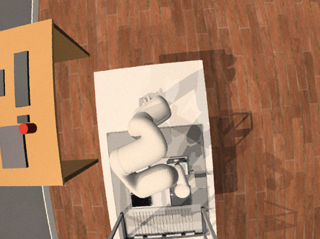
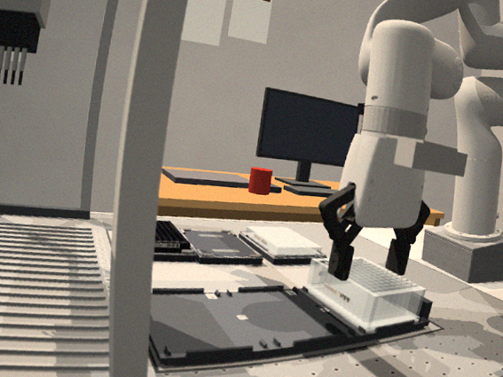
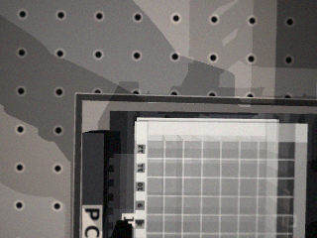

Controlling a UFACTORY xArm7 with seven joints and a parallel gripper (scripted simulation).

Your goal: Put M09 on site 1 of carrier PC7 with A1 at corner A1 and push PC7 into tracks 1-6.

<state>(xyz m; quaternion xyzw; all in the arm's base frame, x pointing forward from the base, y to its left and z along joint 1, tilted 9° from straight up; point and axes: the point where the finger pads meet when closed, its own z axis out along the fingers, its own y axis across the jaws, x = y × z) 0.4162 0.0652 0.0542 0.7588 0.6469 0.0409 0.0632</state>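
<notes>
The clear deep-well block M09 is 3 cm below my hand. The rest, counted from my hand: nest S2 (27 cm to the right, 6 cm below, 4 cm ahead); then dark plate carrier PC7 (10 cm ahead, 5 cm below, 2 cm to the right); then black plate (30 cm to the right, 15 cm ahead, 4 cm below).
</notes>
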